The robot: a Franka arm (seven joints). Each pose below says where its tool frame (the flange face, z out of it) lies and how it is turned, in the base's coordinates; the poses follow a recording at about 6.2 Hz.
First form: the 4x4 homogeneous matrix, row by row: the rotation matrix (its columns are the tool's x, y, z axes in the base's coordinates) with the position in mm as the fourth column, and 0 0 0 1 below. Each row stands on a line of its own.
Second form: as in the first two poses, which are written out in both.
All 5 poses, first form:
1:
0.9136, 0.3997, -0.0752, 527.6
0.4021, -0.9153, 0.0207, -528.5
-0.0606, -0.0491, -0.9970, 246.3
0, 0, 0, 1
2:
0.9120, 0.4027, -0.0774, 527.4
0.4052, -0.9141, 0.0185, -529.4
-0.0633, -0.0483, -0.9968, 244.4
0, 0, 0, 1
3:
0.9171, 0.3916, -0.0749, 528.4
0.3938, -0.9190, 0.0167, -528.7
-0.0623, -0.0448, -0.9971, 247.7
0, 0, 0, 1
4:
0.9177, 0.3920, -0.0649, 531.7
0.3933, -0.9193, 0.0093, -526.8
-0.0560, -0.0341, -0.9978, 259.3
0, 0, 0, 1
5:
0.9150, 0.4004, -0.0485, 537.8
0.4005, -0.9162, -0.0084, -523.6
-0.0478, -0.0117, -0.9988, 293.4
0, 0, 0, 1
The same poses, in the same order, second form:
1:
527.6, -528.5, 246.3
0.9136, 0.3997, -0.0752
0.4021, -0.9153, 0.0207
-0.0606, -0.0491, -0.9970

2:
527.4, -529.4, 244.4
0.9120, 0.4027, -0.0774
0.4052, -0.9141, 0.0185
-0.0633, -0.0483, -0.9968

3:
528.4, -528.7, 247.7
0.9171, 0.3916, -0.0749
0.3938, -0.9190, 0.0167
-0.0623, -0.0448, -0.9971

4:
531.7, -526.8, 259.3
0.9177, 0.3920, -0.0649
0.3933, -0.9193, 0.0093
-0.0560, -0.0341, -0.9978

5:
537.8, -523.6, 293.4
0.9150, 0.4004, -0.0485
0.4005, -0.9162, -0.0084
-0.0478, -0.0117, -0.9988

